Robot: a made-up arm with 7 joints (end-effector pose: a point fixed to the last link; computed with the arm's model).
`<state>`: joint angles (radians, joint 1 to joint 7).
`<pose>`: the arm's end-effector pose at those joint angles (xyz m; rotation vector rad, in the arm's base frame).
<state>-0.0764 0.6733 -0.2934 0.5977 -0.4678 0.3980 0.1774</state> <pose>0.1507 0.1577 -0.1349 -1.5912 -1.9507 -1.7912</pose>
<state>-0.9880 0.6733 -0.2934 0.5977 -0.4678 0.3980 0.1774</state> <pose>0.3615 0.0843 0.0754 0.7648 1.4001 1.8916</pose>
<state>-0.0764 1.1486 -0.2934 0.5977 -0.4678 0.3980 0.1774</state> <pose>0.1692 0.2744 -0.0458 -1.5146 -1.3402 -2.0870</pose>
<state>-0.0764 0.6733 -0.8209 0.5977 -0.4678 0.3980 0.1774</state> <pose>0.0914 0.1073 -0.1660 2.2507 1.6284 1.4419</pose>
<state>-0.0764 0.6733 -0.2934 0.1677 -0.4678 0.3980 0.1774</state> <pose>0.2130 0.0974 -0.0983 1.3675 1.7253 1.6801</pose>
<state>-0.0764 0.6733 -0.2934 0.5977 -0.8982 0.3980 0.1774</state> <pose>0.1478 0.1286 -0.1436 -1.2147 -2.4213 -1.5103</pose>
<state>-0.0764 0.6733 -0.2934 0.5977 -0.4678 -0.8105 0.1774</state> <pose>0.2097 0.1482 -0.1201 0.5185 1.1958 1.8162</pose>
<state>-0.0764 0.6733 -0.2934 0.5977 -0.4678 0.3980 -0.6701</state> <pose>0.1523 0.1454 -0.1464 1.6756 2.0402 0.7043</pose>
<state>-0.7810 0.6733 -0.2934 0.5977 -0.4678 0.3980 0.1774</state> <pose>0.3330 0.1038 0.0123 0.9521 1.5440 1.9115</pose>
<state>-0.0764 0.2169 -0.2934 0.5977 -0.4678 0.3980 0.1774</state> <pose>0.1430 0.0183 -0.1617 1.4651 2.3086 1.2704</pose>
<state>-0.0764 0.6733 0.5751 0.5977 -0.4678 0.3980 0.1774</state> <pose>0.1637 0.2636 -0.0515 -0.3264 -2.1510 -2.0577</pose>
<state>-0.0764 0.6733 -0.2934 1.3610 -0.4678 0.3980 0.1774</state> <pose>0.0026 0.2267 -0.1185 -1.2921 -1.5072 -1.2332</pose>
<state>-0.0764 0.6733 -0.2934 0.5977 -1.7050 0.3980 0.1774</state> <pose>0.1670 0.0765 -0.1362 -0.3659 -3.0012 -0.8031</pose>
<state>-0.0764 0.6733 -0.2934 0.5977 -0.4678 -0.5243 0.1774</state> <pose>0.1983 0.1520 -0.1298 0.7629 1.3954 1.8712</pose>
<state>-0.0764 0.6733 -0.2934 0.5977 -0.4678 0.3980 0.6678</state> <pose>0.1479 0.1593 -0.1254 -1.2063 -1.4873 -2.0727</pose>
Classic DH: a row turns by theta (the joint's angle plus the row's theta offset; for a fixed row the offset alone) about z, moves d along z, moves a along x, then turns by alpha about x. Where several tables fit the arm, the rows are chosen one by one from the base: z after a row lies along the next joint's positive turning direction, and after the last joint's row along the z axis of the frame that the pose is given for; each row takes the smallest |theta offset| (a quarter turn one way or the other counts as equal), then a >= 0, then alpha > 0; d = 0 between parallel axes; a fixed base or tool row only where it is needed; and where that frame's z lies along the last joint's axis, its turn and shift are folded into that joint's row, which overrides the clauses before.
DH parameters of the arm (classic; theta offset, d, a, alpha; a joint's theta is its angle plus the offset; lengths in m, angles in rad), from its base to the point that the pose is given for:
base (fixed): -0.071 0.1598 0.0243 -1.3004
joint 1: -1.3111 0.0375 0.0085 -1.5708
joint 2: 1.2915 0.0249 0.014 1.5708
joint 3: 1.5708 -0.1336 0.0208 -1.5708
joint 4: -1.5708 -0.001 0.0064 -1.5708
joint 5: 0 0.1856 -0.0219 1.5708
joint 6: 1.5708 0 0.0297 1.5708
joint 7: -0.9499 -0.0403 -0.0026 -1.2702
tool (fixed): 2.7656 0.0214 0 0

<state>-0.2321 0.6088 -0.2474 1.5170 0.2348 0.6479 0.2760</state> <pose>0.0378 0.2413 -0.0833 -1.6854 -0.7602 -1.1035</pose>
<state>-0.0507 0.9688 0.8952 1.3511 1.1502 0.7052 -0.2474</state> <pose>0.0032 0.3458 0.0499 -1.2152 -1.0631 -0.9459</pose>
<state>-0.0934 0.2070 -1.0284 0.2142 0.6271 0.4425 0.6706</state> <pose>0.1640 -0.0911 -0.0876 1.3168 0.3707 1.8206</pose>
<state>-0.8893 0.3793 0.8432 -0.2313 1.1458 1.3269 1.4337</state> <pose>0.1628 0.1753 0.2144 0.7749 -0.2288 -1.3126</pose>
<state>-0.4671 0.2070 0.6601 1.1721 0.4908 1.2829 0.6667</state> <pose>0.1272 0.1313 -0.0919 -1.3185 -1.1120 -0.9120</pose>
